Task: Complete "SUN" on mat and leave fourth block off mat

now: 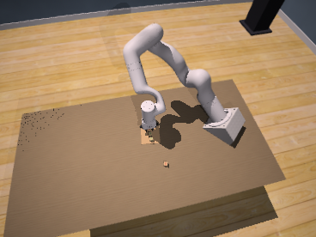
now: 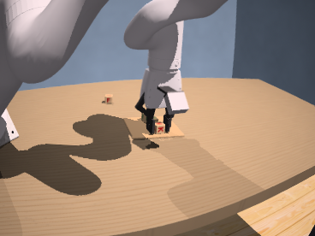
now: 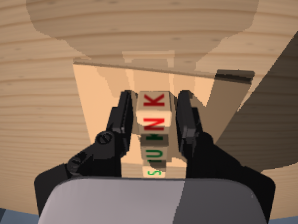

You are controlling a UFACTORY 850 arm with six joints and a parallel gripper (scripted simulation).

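Now: the N block 10 mm below my hand. The rest, counted from my hand: tan mat: 40 mm to the left, 20 mm below.
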